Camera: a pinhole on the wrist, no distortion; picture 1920 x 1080 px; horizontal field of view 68.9 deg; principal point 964.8 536.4 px. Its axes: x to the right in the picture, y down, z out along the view. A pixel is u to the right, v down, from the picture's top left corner.
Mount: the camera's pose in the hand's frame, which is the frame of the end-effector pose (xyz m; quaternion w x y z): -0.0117 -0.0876 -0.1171 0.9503 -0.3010 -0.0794 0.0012
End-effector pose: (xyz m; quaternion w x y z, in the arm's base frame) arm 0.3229 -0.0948 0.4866 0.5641 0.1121 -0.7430 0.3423
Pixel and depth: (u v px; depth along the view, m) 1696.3 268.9 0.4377
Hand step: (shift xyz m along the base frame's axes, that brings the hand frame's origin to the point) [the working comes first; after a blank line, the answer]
In the camera's frame: 0.2288 -0.0837 0.4377

-0.3493 -0.0921 0.0503
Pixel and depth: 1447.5 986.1 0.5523
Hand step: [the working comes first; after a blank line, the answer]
In the camera's frame: 0.1905 0.1775 0.5523

-0.4402 0.1437 -0.0872
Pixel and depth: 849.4 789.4 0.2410
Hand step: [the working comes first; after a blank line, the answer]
In the camera's frame: -0.0199 0.0436 0.2410

-0.0622 0.0171 -0.0991
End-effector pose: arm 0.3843 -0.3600 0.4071 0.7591 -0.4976 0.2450 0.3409
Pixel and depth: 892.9 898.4 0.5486
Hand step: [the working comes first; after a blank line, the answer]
In the camera's frame: -0.0282 0.1419 0.5486

-0.3270 0.2822 -0.0257
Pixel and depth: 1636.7 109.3 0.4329
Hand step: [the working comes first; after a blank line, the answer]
In the camera's frame: 0.2078 -0.1321 0.4329

0.0426 0.3628 0.0071
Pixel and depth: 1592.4 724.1 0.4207
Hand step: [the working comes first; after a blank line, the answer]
In the camera's frame: 0.1887 0.0564 0.4207

-0.0783 0.2891 -0.1195
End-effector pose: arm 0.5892 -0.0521 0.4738 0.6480 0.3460 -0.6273 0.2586
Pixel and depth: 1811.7 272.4 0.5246
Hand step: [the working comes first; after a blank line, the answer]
In the camera's frame: 0.3175 -0.0990 0.5246

-0.3561 -0.2462 0.2234
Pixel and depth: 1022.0 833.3 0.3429
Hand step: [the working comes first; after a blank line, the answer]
In the camera's frame: 0.0140 0.0727 0.3429

-0.2095 0.0178 -0.0284
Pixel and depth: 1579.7 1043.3 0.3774
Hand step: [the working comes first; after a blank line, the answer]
In the camera's frame: 0.1658 0.1367 0.3774

-0.2680 0.0423 0.1275
